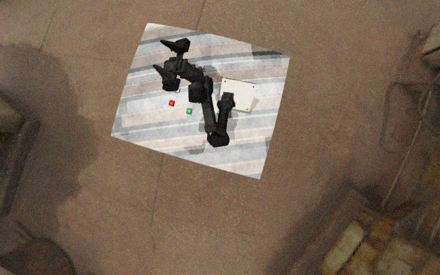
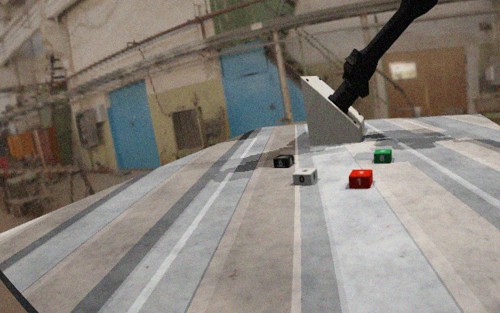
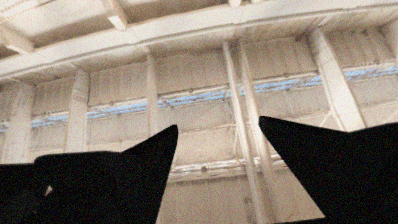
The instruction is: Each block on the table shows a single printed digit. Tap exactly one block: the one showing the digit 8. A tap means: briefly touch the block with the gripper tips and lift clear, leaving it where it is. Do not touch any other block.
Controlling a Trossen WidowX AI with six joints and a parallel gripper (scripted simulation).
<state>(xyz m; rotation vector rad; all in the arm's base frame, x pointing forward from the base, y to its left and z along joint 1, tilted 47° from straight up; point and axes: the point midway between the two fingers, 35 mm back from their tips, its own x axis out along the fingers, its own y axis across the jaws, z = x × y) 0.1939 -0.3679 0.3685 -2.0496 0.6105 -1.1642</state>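
Right now the green block is 62 cm below my gripper tip and 9 cm to the left of it. From my gripper tip the other things lie so: black block (62 cm below, 12 cm to the right, 1 cm behind); white block (62 cm below, 10 cm ahead, 5 cm to the right); red block (62 cm below, 13 cm ahead, 5 cm to the left).
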